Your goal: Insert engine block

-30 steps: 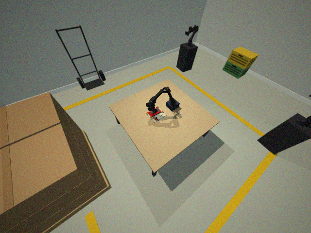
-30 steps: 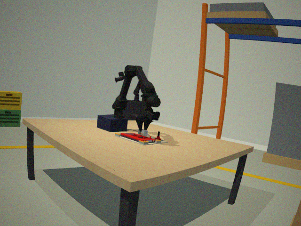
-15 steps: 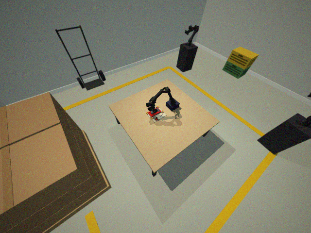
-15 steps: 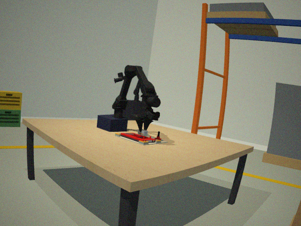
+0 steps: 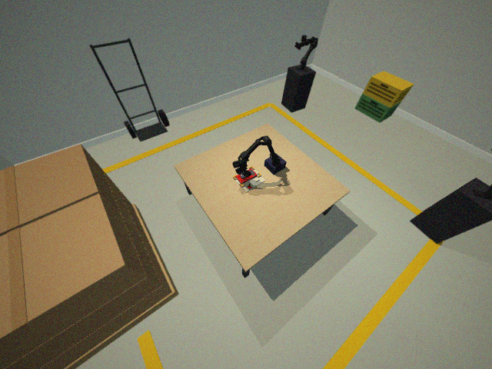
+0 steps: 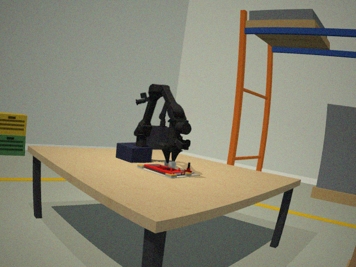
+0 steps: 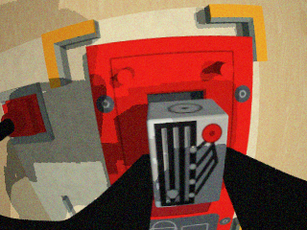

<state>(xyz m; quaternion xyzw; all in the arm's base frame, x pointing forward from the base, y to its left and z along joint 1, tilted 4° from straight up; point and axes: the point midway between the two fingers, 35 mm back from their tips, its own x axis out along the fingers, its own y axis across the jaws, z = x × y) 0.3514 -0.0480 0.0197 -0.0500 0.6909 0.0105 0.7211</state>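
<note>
Right now the grey engine block is 10 mm below my gripper tip.
</note>
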